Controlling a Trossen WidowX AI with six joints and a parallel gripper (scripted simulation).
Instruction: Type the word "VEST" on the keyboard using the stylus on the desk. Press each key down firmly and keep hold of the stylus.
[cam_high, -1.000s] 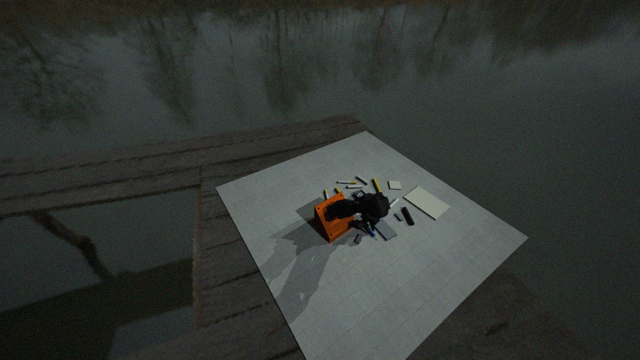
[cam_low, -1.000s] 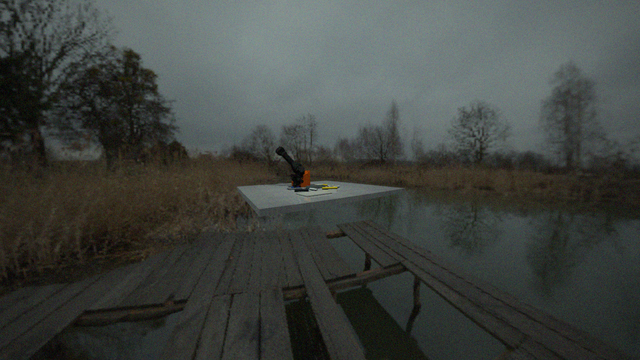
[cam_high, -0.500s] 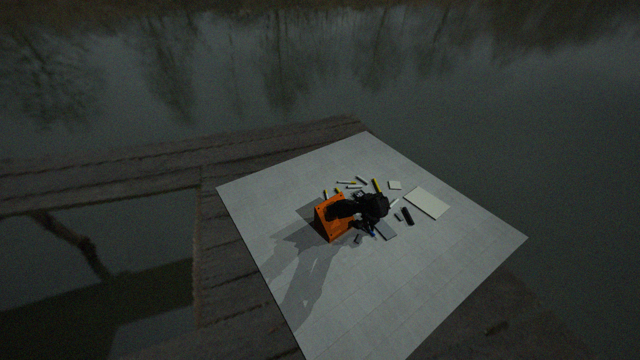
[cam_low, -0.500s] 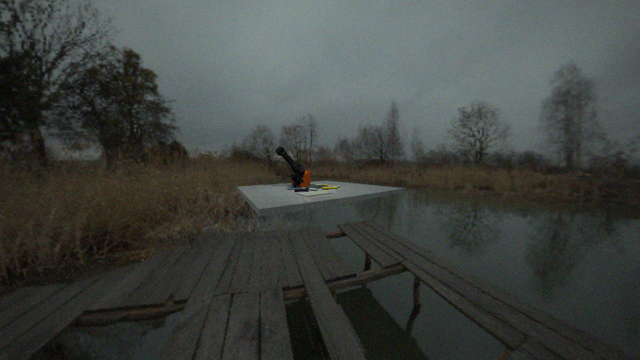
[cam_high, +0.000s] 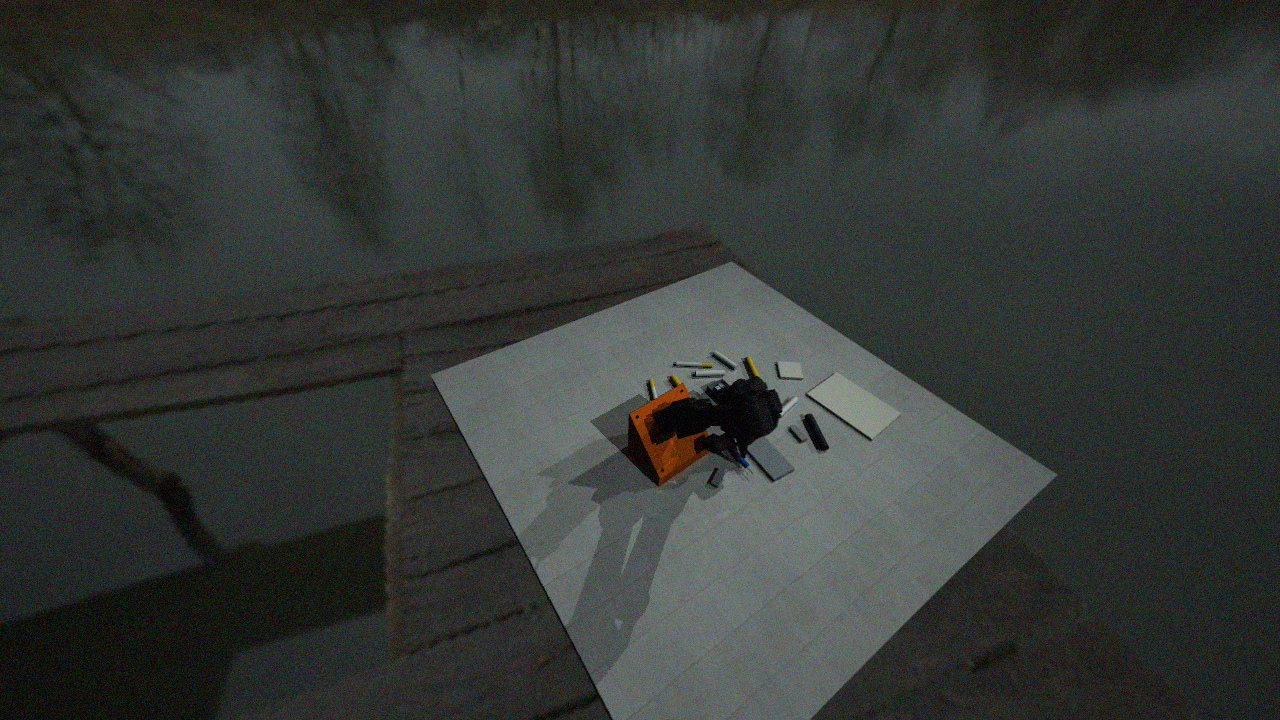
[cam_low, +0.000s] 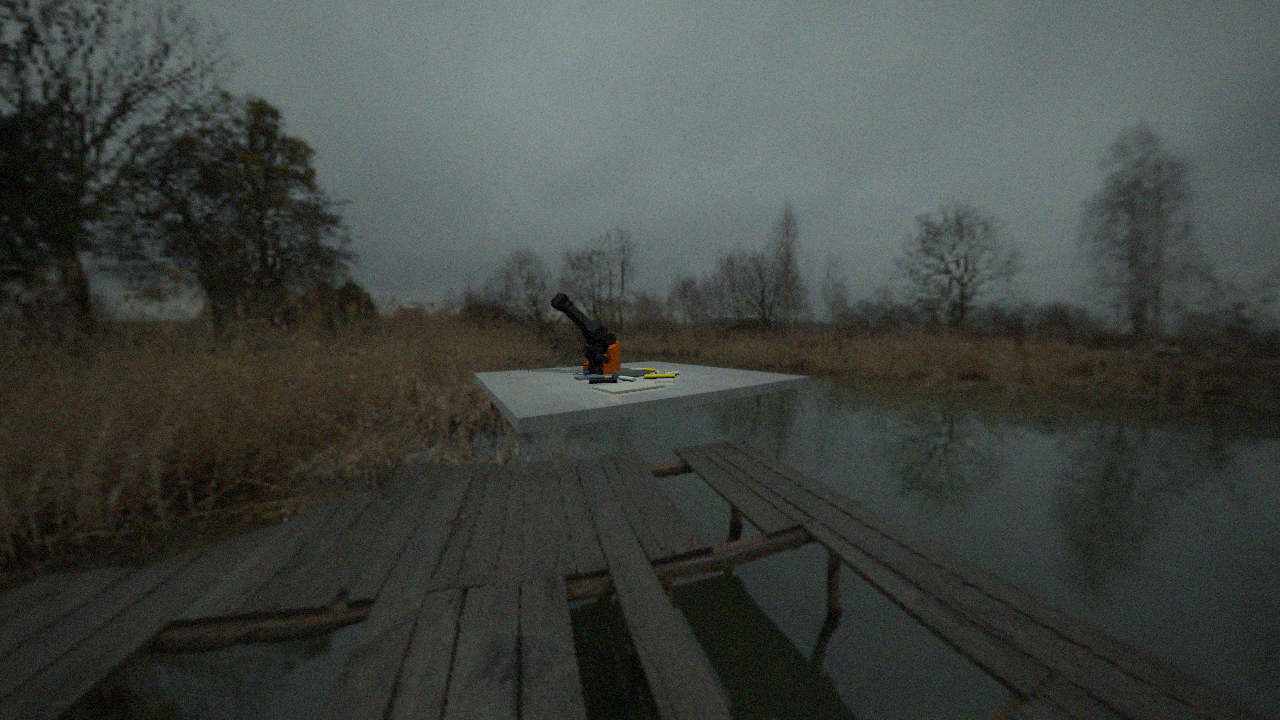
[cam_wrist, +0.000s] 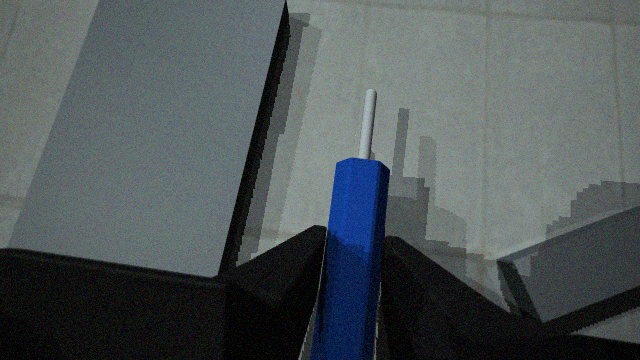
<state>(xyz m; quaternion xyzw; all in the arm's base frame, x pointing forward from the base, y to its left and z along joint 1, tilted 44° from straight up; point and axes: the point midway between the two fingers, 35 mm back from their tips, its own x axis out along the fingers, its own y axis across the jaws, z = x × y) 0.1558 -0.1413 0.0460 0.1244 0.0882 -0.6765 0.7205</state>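
Right now the grey plate is 8 cm ahead of my gripper tip, 3 cm to the right of it and 1 cm below it. The rest, counted from my gripper tip: blue stylus: 1 cm to the right; then yellow stick: 3 cm ahead, 29 cm to the left, 1 cm below; then black bar: 26 cm ahead, 4 cm to the right, 1 cm below.
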